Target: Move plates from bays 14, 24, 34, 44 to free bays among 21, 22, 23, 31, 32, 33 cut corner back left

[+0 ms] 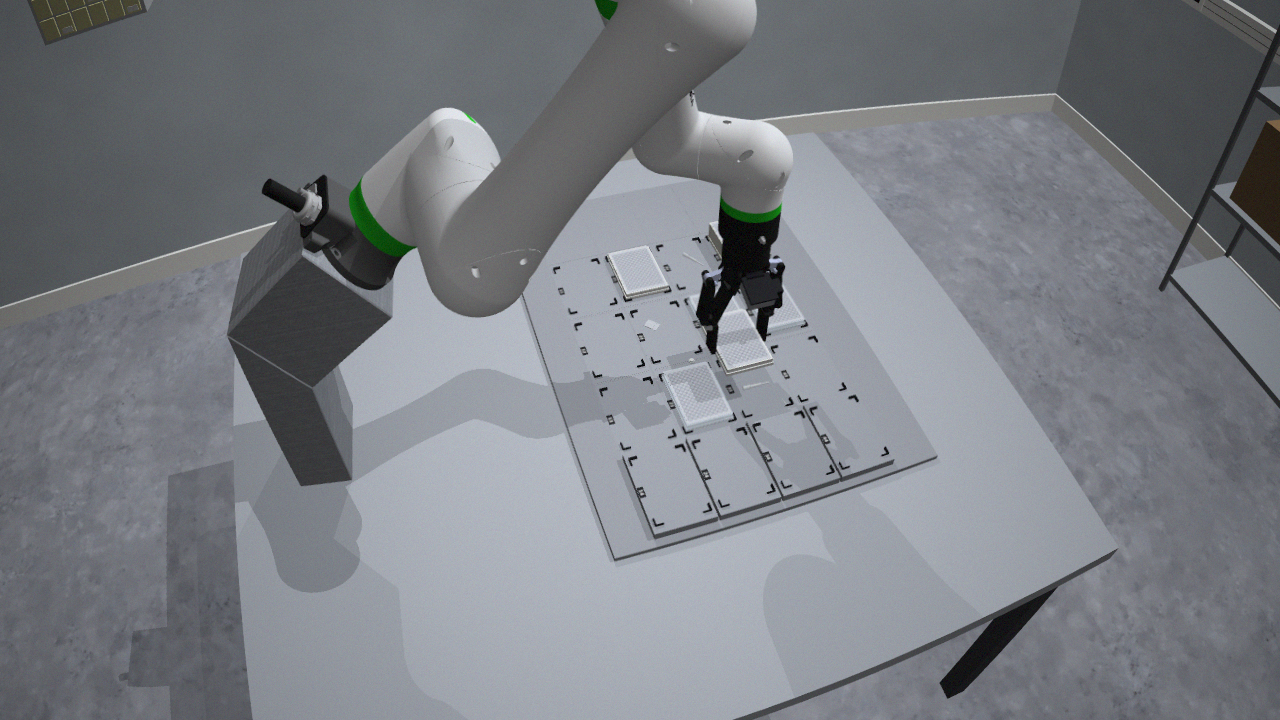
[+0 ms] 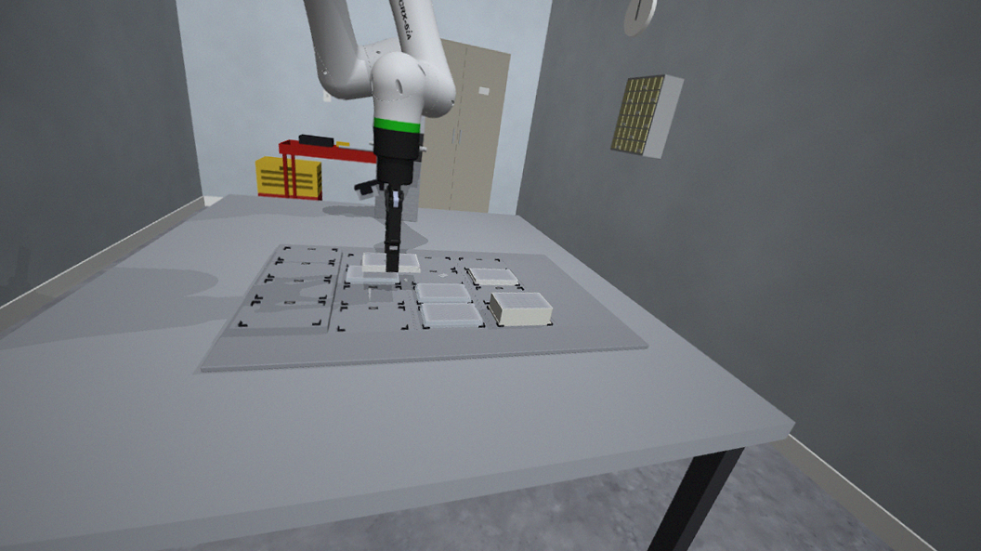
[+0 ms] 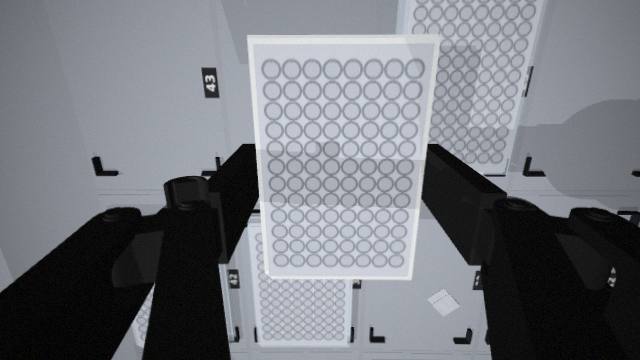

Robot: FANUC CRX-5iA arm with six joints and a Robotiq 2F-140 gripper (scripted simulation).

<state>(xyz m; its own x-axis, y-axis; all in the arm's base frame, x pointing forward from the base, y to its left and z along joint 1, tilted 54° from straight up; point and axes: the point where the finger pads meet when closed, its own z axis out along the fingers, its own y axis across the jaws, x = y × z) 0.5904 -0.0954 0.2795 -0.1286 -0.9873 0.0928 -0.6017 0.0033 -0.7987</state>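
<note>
My gripper is now 70 mm past the small white square, 170 mm to the right of it and 100 mm above it. The rest, counted from my hand: small white disc: 50 mm behind, 60 mm to the left, 100 mm below; then thin white rod: 10 mm ahead, 50 mm to the right, 90 mm below; then bay label 34: 60 mm behind, 190 mm to the right, 80 mm below.
</note>
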